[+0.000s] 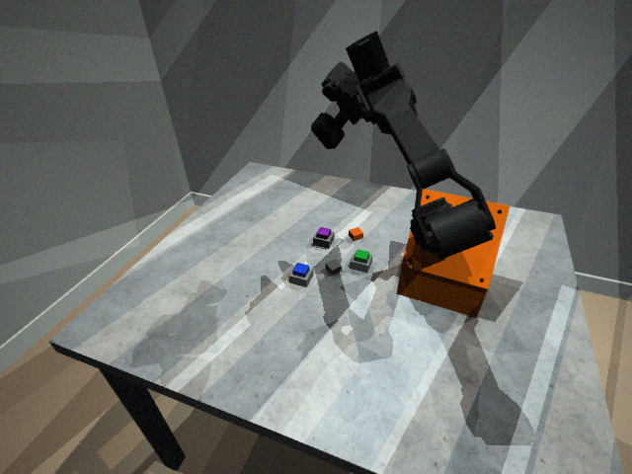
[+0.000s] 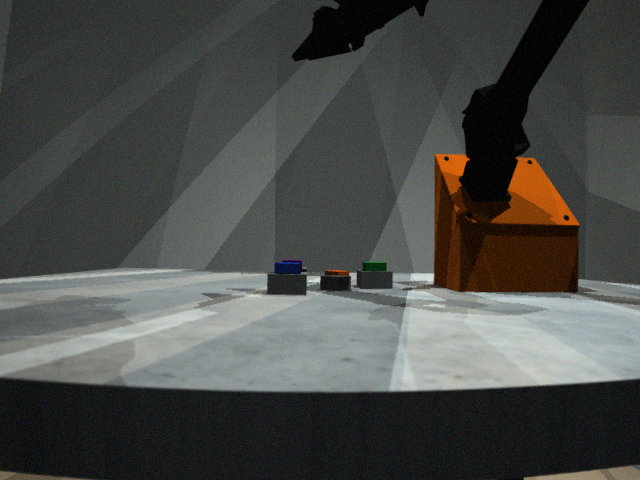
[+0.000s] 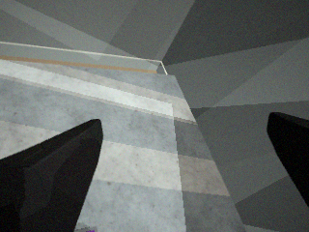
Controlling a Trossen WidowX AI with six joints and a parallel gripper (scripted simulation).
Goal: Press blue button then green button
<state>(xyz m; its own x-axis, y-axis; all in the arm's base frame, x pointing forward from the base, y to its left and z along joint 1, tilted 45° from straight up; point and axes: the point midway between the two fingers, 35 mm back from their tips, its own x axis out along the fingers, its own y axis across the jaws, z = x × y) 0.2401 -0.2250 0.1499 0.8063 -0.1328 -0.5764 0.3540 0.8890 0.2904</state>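
Right now the blue button is 35 cm below my gripper tip, 15 cm to the left of it and 1 cm ahead of it. The rest, counted from my gripper tip: green button 35 cm below, 12 cm behind, 5 cm to the left; then purple button 35 cm below, 2 cm to the right, 1 cm ahead; then small orange block 37 cm below, 8 cm behind, 7 cm to the right.
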